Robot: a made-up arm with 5 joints. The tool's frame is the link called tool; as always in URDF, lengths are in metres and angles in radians. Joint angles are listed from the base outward. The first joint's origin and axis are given. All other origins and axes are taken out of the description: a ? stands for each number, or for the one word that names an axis. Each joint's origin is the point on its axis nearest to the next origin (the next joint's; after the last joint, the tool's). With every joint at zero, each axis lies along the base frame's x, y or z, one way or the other. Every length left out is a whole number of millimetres.
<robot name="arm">
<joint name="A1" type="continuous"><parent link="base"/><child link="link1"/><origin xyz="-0.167 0 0.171" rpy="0 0 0"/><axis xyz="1 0 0"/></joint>
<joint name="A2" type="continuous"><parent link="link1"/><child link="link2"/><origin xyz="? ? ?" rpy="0 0 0"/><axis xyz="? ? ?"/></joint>
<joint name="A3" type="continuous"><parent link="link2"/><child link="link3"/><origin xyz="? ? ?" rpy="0 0 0"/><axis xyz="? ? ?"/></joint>
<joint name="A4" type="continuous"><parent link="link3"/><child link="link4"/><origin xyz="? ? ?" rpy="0 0 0"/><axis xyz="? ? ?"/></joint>
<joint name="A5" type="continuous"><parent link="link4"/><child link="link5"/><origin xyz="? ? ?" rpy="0 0 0"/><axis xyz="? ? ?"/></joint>
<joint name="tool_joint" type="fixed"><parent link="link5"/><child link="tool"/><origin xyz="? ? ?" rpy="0 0 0"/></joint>
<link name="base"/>
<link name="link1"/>
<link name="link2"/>
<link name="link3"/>
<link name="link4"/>
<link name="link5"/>
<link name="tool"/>
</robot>
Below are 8 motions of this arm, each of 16 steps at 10 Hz.
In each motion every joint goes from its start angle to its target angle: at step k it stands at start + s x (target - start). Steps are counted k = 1, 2, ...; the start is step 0. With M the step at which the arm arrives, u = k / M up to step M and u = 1 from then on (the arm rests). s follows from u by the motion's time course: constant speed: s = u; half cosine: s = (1 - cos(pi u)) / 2; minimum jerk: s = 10 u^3 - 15 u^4 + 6 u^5.
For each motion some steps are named. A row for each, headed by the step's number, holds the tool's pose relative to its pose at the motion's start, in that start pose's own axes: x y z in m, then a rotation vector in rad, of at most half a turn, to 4 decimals.
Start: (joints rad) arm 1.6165 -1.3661 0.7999 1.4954 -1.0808
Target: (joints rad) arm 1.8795 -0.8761 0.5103 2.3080 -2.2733
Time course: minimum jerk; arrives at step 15
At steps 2, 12, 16:
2: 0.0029 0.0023 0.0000 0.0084 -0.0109 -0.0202
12: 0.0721 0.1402 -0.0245 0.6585 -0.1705 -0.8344
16: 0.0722 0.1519 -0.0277 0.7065 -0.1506 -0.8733

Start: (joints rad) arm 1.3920 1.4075 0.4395 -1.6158 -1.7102
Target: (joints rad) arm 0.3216 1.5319 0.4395 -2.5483 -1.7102
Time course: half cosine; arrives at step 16
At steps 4, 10, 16:
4: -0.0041 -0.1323 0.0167 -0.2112 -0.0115 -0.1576
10: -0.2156 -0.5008 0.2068 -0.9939 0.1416 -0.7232
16: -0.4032 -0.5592 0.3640 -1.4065 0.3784 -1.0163

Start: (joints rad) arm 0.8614 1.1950 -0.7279 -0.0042 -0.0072
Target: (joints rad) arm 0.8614 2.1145 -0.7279 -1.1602 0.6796
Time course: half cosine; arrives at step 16
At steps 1, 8, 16:
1: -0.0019 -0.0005 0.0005 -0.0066 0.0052 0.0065
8: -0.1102 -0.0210 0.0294 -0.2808 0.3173 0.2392
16: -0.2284 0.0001 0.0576 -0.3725 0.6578 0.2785

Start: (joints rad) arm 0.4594 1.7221 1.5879 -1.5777 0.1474
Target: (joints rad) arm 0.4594 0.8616 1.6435 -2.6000 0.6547
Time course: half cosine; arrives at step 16
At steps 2, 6, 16:
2: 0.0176 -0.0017 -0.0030 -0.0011 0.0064 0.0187
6: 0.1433 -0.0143 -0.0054 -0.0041 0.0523 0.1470
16: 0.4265 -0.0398 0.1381 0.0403 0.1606 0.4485

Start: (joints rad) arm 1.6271 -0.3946 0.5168 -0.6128 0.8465
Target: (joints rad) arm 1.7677 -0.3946 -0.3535 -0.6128 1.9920
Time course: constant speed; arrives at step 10
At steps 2, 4, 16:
2: 0.0762 0.0311 0.0208 0.0597 -0.1059 0.1012
4: 0.1497 0.0516 0.0533 0.0990 -0.2232 0.2018
16: 0.3325 0.0446 0.1982 0.0810 -0.6085 0.4821

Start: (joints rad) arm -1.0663 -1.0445 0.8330 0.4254 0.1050
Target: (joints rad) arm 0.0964 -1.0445 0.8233 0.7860 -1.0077
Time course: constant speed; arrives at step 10
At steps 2, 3, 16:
2: -0.0060 -0.0140 -0.0704 0.1415 -0.2438 -0.2926
3: -0.0073 -0.0177 -0.1066 0.2317 -0.3546 -0.4401
16: 0.0515 0.0407 -0.3677 1.2249 -0.8639 -1.3845

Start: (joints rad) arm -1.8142 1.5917 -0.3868 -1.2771 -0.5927
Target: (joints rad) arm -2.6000 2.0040 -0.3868 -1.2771 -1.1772
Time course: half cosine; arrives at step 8
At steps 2, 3, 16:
2: -0.0062 -0.0303 0.0113 0.0014 -0.0813 -0.2411
3: -0.0210 -0.0612 0.0226 0.0112 -0.1719 -0.5078
16: -0.1414 -0.1266 0.0381 0.1566 -0.5725 -1.6300

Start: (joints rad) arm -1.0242 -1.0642 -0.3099 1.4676 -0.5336
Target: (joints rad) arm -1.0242 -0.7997 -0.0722 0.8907 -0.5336
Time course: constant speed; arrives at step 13
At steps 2, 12, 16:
2: -0.0137 -0.0031 0.0034 -0.0130 0.0818 0.0439
12: -0.0675 -0.0438 0.0448 -0.1420 0.4726 0.3053
16: -0.0705 -0.0500 0.0511 -0.1611 0.5094 0.3346

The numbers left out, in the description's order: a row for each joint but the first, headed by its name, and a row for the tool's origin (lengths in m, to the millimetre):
A2: xyz 0 -0.112 0.024, axis -1 0 0
A3: xyz 0 -0.362 0.085, axis 0 0 1
A4: xyz -0.234 0.159 0, axis 0 -1 0
A5: xyz -0.047 0 -0.264, axis 0 0 1
tool: xyz 0.102 0.003 0

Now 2 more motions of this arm.
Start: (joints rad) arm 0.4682 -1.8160 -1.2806 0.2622 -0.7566
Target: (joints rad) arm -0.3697 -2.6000 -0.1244 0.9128 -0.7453
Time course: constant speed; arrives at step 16
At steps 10, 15, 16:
10: 0.0353 -0.0240 0.0270 0.5094 -0.0929 0.6669
15: 0.0371 -0.0248 0.0474 0.8070 -0.0458 0.9603
16: 0.0369 -0.0255 0.0521 0.8684 -0.0275 1.0148

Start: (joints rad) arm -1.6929 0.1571 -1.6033 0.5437 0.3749
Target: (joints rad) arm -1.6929 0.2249 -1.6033 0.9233 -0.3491
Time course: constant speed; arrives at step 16
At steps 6, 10, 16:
6: 0.0373 -0.0432 0.0168 -0.0392 -0.1637 -0.2713
10: 0.0566 -0.0706 0.0321 -0.0407 -0.2791 -0.4504
16: 0.0775 -0.1081 0.0582 -0.0042 -0.4572 -0.7132

